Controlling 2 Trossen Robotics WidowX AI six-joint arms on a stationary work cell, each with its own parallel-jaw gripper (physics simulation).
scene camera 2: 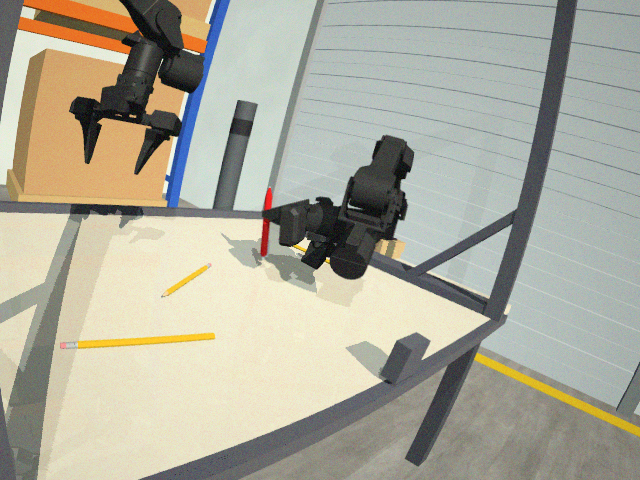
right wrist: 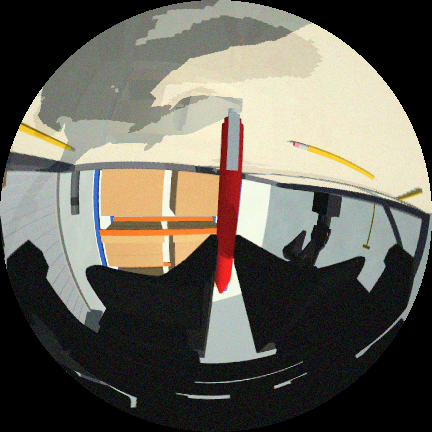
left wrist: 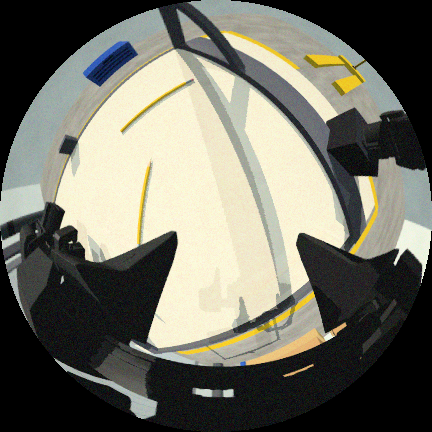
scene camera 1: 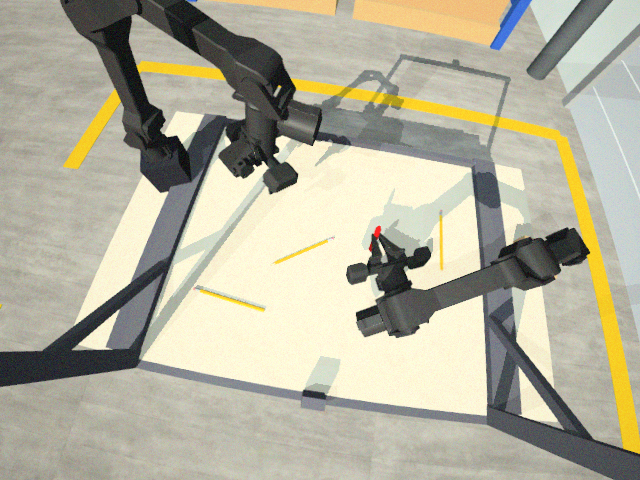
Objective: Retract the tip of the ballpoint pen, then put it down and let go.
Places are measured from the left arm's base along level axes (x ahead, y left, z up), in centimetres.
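Pixels of known places: left gripper, fingertip midpoint: [scene camera 2: 110, 169] [right wrist: 308, 234] [left wrist: 240, 238] [scene camera 1: 260, 179]; right gripper, fingertip midpoint: [scene camera 2: 264, 213] [right wrist: 224, 240] [scene camera 1: 375, 233]; left arm's base, origin of the base link: [left wrist: 368, 140] [scene camera 1: 159, 152].
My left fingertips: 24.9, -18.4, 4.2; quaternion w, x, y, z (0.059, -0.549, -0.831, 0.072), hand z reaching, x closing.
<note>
Ahead of a thing's pixels: the offset from my left fingertips to its middle, as dx, dy, dz. Level surfaces: height alone.
A red ballpoint pen {+23.5, -19.0, -6.0} [scene camera 1: 377, 230] [scene camera 2: 266, 232] [right wrist: 230, 200] stands nearly upright, its grey clip and button end down, close above or on the pale table top {dz -14.8} [scene camera 1: 310, 320] [scene camera 2: 258, 372]; contact cannot be told. My right gripper [scene camera 1: 376, 236] [scene camera 2: 267, 212] [right wrist: 224, 240] is shut on the pen, its fingertips around the upper part, near the writing end. That end points up in scene camera 2; whether the tip is out is too small to tell. My left gripper [scene camera 2: 112, 168] [left wrist: 240, 238] is open and empty, high above the table's far left part.
One pencil {+6.3, -14.7, -14.5} [scene camera 1: 303, 250] [scene camera 2: 187, 280] lies left of the pen, another {-14.6, -22.4, -14.5} [scene camera 1: 230, 298] [scene camera 2: 144, 341] farther left, and a third {+45.9, -20.9, -14.5} [scene camera 1: 441, 240] to the right in scene camera 1. Dark frame bars edge the table, with a small block {+0.0, -49.1, -11.7} [scene camera 1: 314, 399] [scene camera 2: 407, 356] at the front.
</note>
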